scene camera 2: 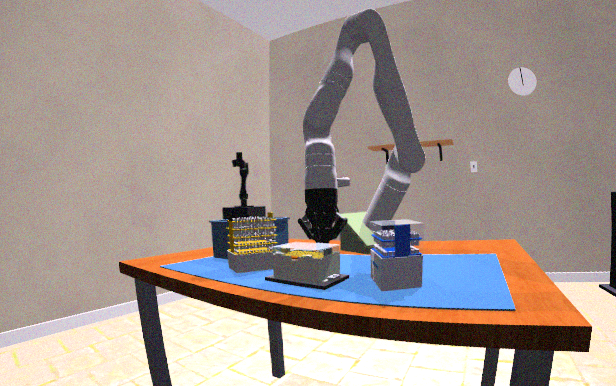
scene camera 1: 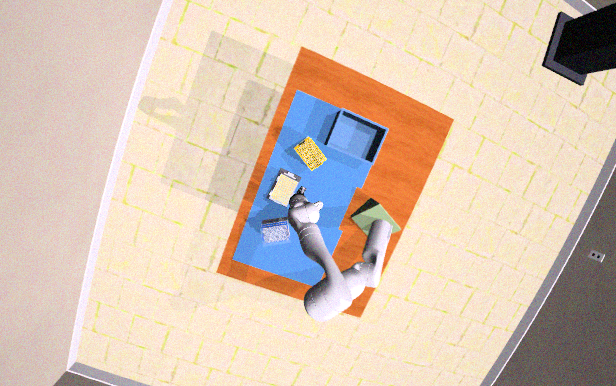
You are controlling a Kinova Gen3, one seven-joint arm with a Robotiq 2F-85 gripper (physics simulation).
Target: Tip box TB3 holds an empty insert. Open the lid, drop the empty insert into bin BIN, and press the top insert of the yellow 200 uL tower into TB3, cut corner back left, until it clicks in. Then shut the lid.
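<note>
Tip box TB3 (scene camera 1: 284, 188) (scene camera 2: 306, 267), grey on a black base plate, stands mid-mat. Its clear lid (scene camera 2: 306, 246) lies over the top and looks shut; a yellow insert shows through it. My gripper (scene camera 1: 302, 190) (scene camera 2: 321, 240) is shut and empty, pointing down just beside the box's lid edge in scene camera 1 and behind the box in scene camera 2. Whether it touches the lid is hidden. The yellow tower (scene camera 1: 310, 153) (scene camera 2: 252, 237) of stacked inserts stands on a grey base. The blue bin BIN (scene camera 1: 352, 137) (scene camera 2: 220, 240) stands behind the tower, partly hidden in scene camera 2.
A tower of blue inserts (scene camera 1: 275, 232) (scene camera 2: 397, 250) with a clear top stands on a grey box on TB3's other side. A green wedge (scene camera 1: 369, 218) (scene camera 2: 357, 227) stands near my arm's base. The blue mat (scene camera 1: 320, 192) (scene camera 2: 460, 280) lies on the wooden table (scene camera 1: 415, 135) (scene camera 2: 530, 290).
</note>
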